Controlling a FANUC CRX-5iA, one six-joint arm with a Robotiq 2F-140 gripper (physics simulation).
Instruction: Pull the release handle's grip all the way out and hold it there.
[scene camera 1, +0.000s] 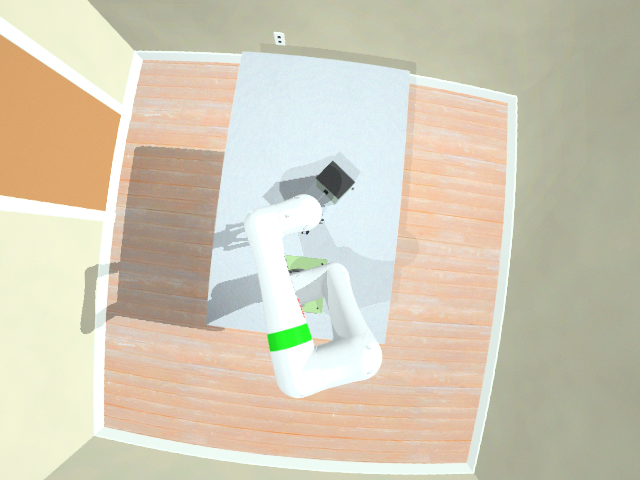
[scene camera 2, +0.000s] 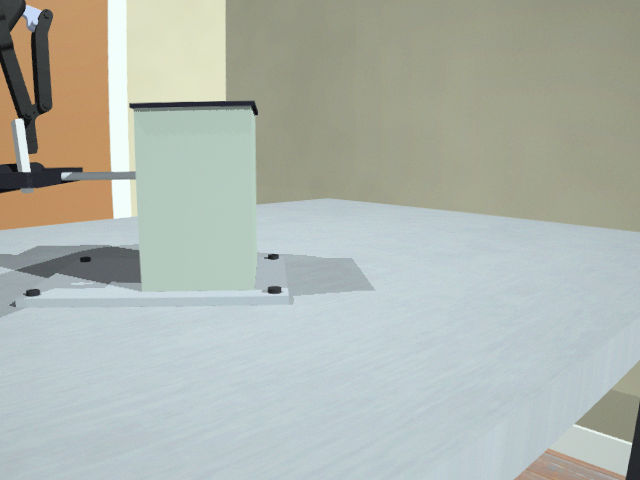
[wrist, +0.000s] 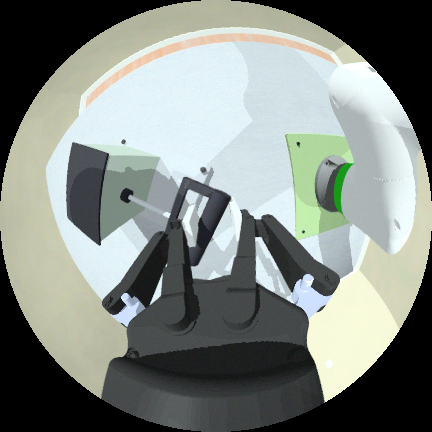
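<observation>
The release handle's housing (scene camera 1: 334, 179) (scene camera 2: 196, 206) (wrist: 135, 172) is a pale green upright box with a dark top. A thin grey rod (scene camera 2: 105, 175) (wrist: 150, 207) reaches out of its side, with a clear length showing between box and grip. The grip (scene camera 2: 54, 177) (wrist: 212, 225) is a black rectangular frame at the rod's outer end. My gripper (wrist: 212, 209) is shut on the grip's outer bar: one white pad is inside the frame's opening and the other outside it. In the scene camera 2 view the grip is cut off at the left edge. In the scene camera 1 view my arm hides most of it.
The housing stands on a pale base plate (scene camera 2: 155, 298) with black bolts, on the light grey table (scene camera 1: 320, 103) (scene camera 2: 413, 335). A green mounting plate (scene camera 1: 313, 305) (wrist: 306, 200) lies under my arm's base. My arm (scene camera 1: 279, 289) (wrist: 380, 140) arches over the table's near end.
</observation>
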